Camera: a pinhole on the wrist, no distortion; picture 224 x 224 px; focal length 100.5 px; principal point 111.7 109.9 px. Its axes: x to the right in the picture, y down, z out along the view. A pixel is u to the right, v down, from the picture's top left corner.
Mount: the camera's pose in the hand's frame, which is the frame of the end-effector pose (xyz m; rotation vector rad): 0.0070 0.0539 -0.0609 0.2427 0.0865 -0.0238
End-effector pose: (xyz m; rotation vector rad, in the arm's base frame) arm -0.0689 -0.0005 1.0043 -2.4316 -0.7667 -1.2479
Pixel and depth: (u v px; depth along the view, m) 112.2 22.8 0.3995
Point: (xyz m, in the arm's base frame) -0.1162 0.4347 0.8980
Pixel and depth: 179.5 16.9 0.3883
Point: -0.0247 0.5102 1.1300
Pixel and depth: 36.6 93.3 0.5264
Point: -0.0199 0.2379 0.4603
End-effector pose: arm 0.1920 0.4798 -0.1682 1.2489 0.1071 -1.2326
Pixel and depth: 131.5 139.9 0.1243
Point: 0.2188 0.3922 -0.1313
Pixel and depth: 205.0 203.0 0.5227
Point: 0.4339 -0.3293 -0.0673
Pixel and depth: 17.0 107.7 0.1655
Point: 0.0862 0.4795 -0.0279
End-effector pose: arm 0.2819 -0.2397 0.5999 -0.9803 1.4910 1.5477
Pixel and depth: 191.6 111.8 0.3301
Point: 0.1745 0.0011 0.3269
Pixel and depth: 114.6 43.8 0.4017
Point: 0.5306 0.0329 0.4426
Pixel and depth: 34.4 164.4 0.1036
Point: 0.2296 -0.1832 0.6927
